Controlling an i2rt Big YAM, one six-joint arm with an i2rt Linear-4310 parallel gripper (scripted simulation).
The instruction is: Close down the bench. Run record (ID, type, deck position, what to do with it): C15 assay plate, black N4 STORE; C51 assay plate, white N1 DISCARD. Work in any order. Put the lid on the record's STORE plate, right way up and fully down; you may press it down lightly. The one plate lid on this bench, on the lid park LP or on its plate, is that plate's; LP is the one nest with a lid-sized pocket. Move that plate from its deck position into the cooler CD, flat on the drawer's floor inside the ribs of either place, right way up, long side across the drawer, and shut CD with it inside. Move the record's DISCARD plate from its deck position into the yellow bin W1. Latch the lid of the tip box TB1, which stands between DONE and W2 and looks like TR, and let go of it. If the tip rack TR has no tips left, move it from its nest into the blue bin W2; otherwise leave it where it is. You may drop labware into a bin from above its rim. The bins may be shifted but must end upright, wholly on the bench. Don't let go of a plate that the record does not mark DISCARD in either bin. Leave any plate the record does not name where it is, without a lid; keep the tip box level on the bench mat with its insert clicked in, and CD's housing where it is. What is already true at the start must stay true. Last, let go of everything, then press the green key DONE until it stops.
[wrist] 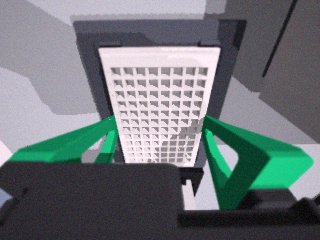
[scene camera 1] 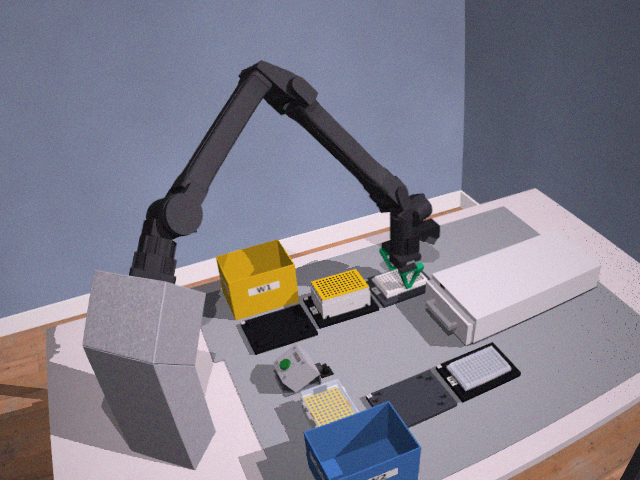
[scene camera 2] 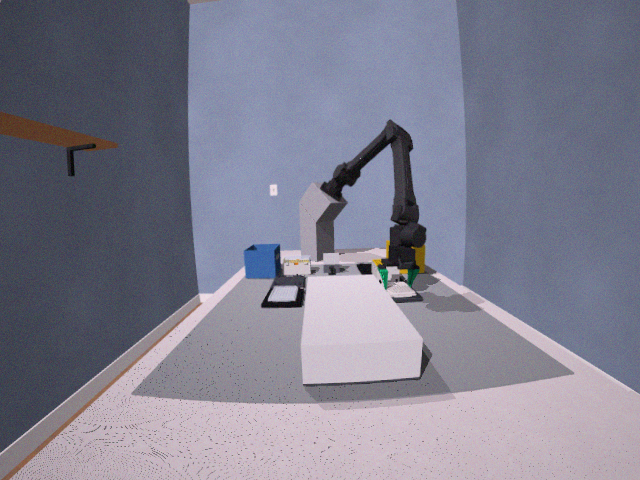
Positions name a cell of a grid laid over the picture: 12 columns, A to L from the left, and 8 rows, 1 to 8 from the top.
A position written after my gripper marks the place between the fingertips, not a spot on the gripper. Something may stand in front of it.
I see my gripper (scene camera 1: H5), a tip rack TR (scene camera 1: G5), a yellow bin W1 (scene camera 1: E5), a blue bin W2 (scene camera 2: E5), a white cooler CD (scene camera 1: J5) and a white plate (scene camera 1: H5).
The white cooler CD shows as well in scene camera 2 (scene camera 2: G6). The white plate is seen too in the wrist view (wrist: G5). My gripper also shows in the wrist view (wrist: F5). The wrist view does not show the blue bin W2: it is out of frame.
